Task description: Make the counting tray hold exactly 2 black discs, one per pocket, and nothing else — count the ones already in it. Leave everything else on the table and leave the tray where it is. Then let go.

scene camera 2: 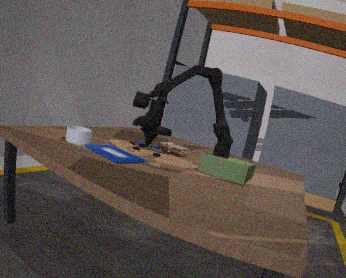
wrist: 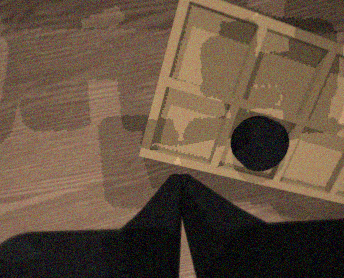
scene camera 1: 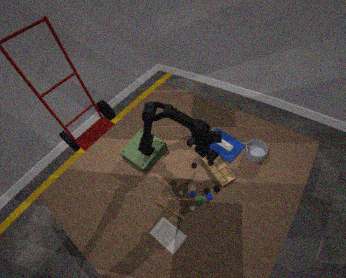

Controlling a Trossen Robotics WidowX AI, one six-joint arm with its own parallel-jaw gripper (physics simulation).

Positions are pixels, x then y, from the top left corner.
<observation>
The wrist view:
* my gripper: 179, 182
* tan counting tray: 218, 70
</observation>
